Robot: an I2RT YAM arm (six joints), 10 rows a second.
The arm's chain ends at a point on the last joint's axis. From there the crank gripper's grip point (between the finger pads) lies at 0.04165 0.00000 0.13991 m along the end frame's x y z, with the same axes.
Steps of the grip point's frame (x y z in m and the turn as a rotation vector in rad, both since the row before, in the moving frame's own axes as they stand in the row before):
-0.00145, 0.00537, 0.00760, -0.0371, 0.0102, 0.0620
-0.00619, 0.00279, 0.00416, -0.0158, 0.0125, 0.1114
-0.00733, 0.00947, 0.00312, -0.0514, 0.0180, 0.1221
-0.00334, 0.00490, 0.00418, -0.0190, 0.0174, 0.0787
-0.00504, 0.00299, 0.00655, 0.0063, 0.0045, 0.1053
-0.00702, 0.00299, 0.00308, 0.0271, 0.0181, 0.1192
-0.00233, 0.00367, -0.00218, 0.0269, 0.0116, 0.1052
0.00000, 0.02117, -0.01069, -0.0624, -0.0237, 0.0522
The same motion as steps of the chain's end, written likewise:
-0.00263, -0.00243, 0.00818, -0.0371, 0.0102, 0.0620
-0.00755, -0.00414, 0.00474, -0.0158, 0.0125, 0.1114
-0.00909, -0.00290, 0.00421, -0.0514, 0.0180, 0.1221
-0.00553, -0.00112, 0.00498, -0.0190, 0.0174, 0.0787
-0.00548, -0.00054, 0.00673, 0.0063, 0.0045, 0.1053
-0.00947, 0.00166, 0.00384, 0.0271, 0.0181, 0.1192
-0.00391, 0.00296, -0.00170, 0.0269, 0.0116, 0.1052
0.00361, 0.01033, -0.01130, -0.0624, -0.0237, 0.0522

